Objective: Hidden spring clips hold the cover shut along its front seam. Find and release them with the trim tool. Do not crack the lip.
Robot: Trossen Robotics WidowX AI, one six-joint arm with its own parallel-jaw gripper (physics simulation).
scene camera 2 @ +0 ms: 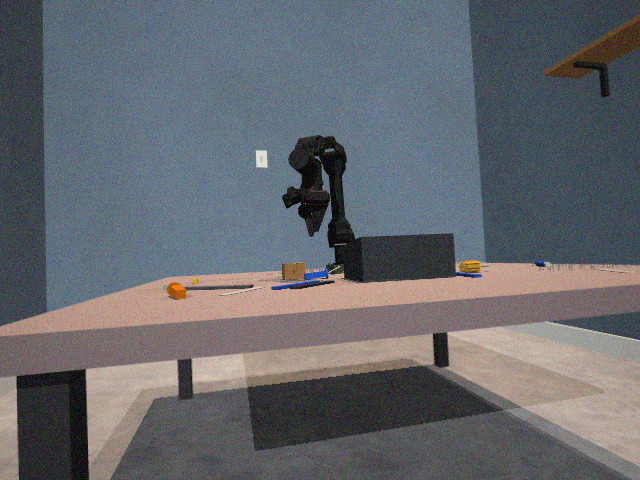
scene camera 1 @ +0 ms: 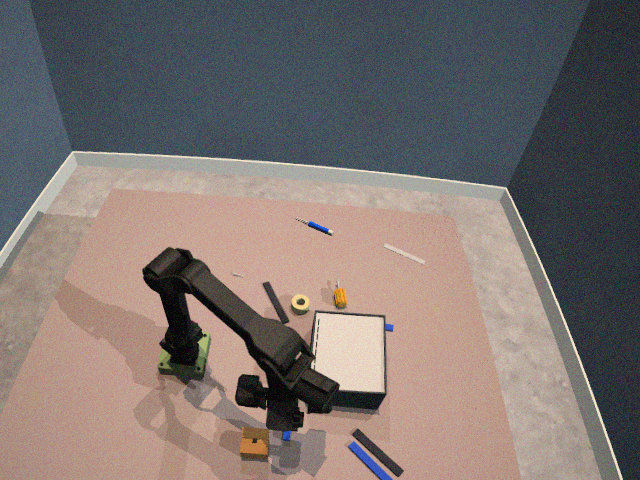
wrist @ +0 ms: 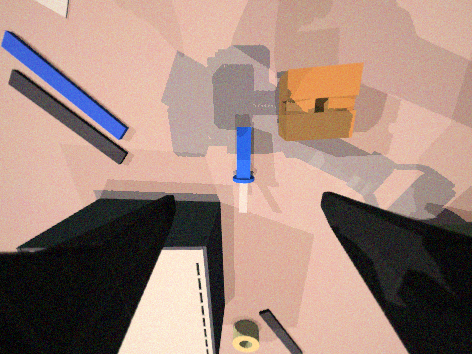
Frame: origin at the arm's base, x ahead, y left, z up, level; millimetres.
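Seen in the pictures: gripper, fingertip midpoint: (scene camera 2: 313,234) (wrist: 248,200); arm's base, link origin: (scene camera 2: 343,263) (scene camera 1: 184,353).
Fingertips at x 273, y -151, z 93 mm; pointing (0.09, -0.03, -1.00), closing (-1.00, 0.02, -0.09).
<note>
Offsets run from my fingertips to a thing's top centre. "pt": to the spot under its first point.
The trim tool {dy +18, dx +7, dz -92 mm} (scene camera 1: 286,436) (scene camera 2: 316,274) (wrist: 243,152) has a blue handle, a round collar and a pale flat blade, and lies on the table between the box and an orange block. My gripper (scene camera 2: 311,233) (wrist: 248,200) is open and empty, above the tool, with its fingers wide on either side of the blade in the wrist view. The dark box {dy +179, dx +135, dz -22 mm} (scene camera 1: 356,399) (scene camera 2: 408,258) (wrist: 214,270) stands beside it with a cream cover {pt dy +178, dx +149, dz -32 mm} (scene camera 1: 354,351) (wrist: 155,305). A dashed dark line runs along one edge of the cover. No clips can be made out. The arm hides part of the box in scene camera 1.
The orange block {dy -53, dx -64, dz -78 mm} (scene camera 1: 254,448) (scene camera 2: 293,271) (wrist: 320,122) stands near the tool. A blue bar {dy -80, dx +211, dz -117 mm} (scene camera 1: 369,461) (wrist: 65,85) and a dark bar {dy -46, dx +222, dz -118 mm} (scene camera 1: 377,452) (wrist: 67,116) lie off the box's corner. A tape roll {dy +358, dx +7, dz -98 mm} (scene camera 1: 300,304) (wrist: 246,337) and a yellow-handled tool {dy +412, dx +117, dz -91 mm} (scene camera 1: 340,297) are behind the box.
</note>
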